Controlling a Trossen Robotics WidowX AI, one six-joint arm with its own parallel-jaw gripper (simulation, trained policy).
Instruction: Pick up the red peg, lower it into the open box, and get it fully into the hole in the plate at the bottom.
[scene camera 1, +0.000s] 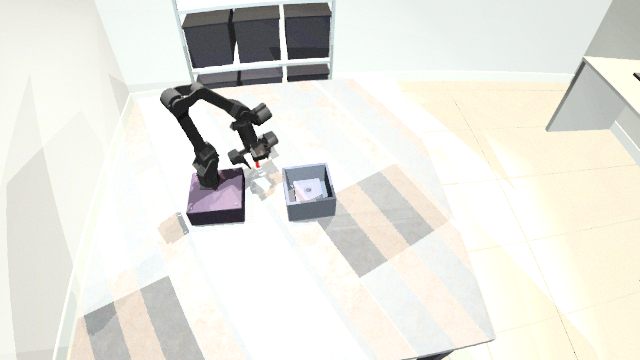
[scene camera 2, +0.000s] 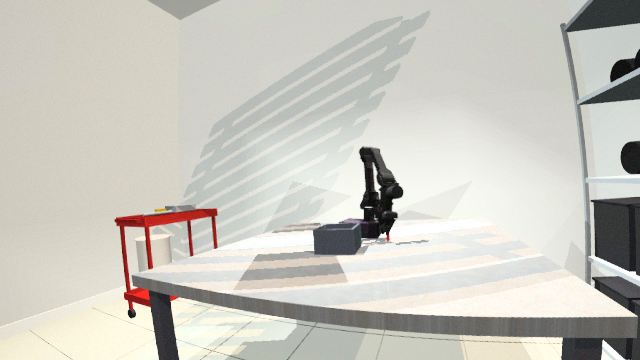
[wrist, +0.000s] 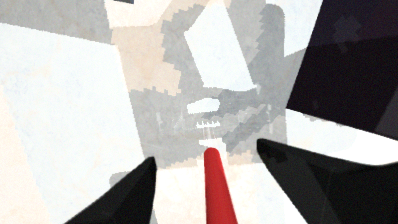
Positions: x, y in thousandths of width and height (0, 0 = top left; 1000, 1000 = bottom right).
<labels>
The gripper (scene camera 1: 405, 454) is 1.38 m from the lens. A grey box (scene camera 1: 505, 576) is 1.20 m from the lens.
</labels>
